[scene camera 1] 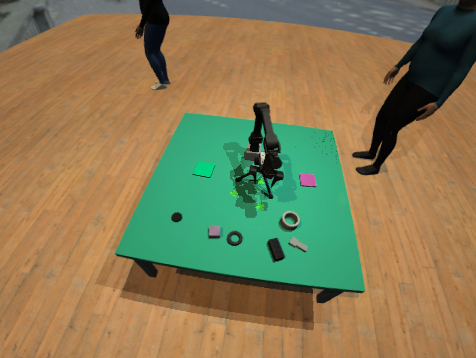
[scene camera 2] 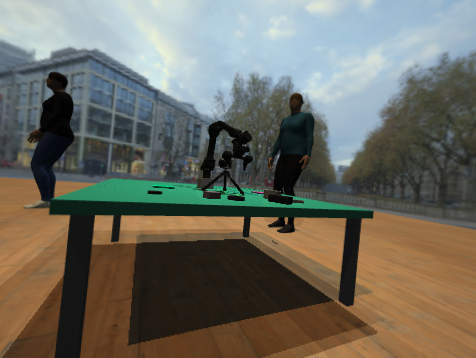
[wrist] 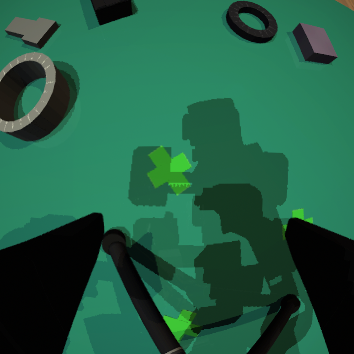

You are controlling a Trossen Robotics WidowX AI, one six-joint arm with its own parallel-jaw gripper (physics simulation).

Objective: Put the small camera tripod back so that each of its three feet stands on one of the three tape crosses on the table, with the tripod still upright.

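Places are measured from the arm's base along level axes (x back, y right, z up), in millimetres.
Pixels of known places: gripper, fingertip midpoint: (scene camera 1: 263, 185) (scene camera 2: 237, 169) (wrist: 199, 226); arm's base at its link origin: (scene camera 1: 254, 148) (scene camera 2: 206, 178).
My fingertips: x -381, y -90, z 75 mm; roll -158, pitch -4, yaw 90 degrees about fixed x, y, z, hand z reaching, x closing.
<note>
For each thing: its middle in the pictures, then the offset to it from my fingertips.
- grey ring at the middle of its body: (wrist: 27, 96) (scene camera 1: 290, 220) (scene camera 2: 272, 194) dx -118, dy -186, dz -126 mm
- T-shaped grey piece at the middle of its body: (wrist: 27, 29) (scene camera 1: 298, 244) dx -249, dy -242, dz -143 mm
- black block at the middle of its body: (scene camera 2: 280, 199) (scene camera 1: 276, 249) dx -301, dy -119, dz -132 mm
- black ring at the middle of its body: (wrist: 251, 20) (scene camera 2: 236, 197) (scene camera 1: 234, 238) dx -274, dy +105, dz -142 mm
- mauve block at the middle of its body: (wrist: 314, 43) (scene camera 2: 211, 194) (scene camera 1: 214, 231) dx -262, dy +219, dz -136 mm
- black disc at the middle of its body: (scene camera 1: 176, 217) dx -213, dy +455, dz -145 mm
- magenta at the middle of its body: (scene camera 1: 307, 180) dx +231, dy -301, dz -145 mm
The small dark tripod (scene camera 1: 268, 188) (scene camera 2: 225, 174) (wrist: 142, 300) stands upright on the green table. Two of its feet show in the wrist view, on the green surface beside the crosses; the third foot is hidden there. Bright green tape crosses lie near it: the near one (scene camera 1: 260, 206) (wrist: 162, 170), the left one (scene camera 1: 234, 193) (wrist: 298, 215) and the far one (scene camera 1: 260, 182) (wrist: 175, 325). My gripper (scene camera 1: 265, 175) (scene camera 2: 237, 160) (wrist: 199, 226) is open and empty, low over the tripod. In the wrist view the legs show between the fingers. Whether it touches the tripod I cannot tell.
A grey ring (scene camera 1: 283, 220) (wrist: 49, 117), a T-shaped grey piece (scene camera 1: 298, 244) (wrist: 37, 31), a black block (scene camera 1: 275, 249) (wrist: 114, 11), a black ring (scene camera 1: 228, 238) (wrist: 257, 38), a mauve block (scene camera 1: 214, 231) (wrist: 312, 42) and a black disc (scene camera 1: 176, 217) lie toward the front. Green (scene camera 1: 204, 169) and magenta (scene camera 1: 308, 180) squares lie at the sides.
</note>
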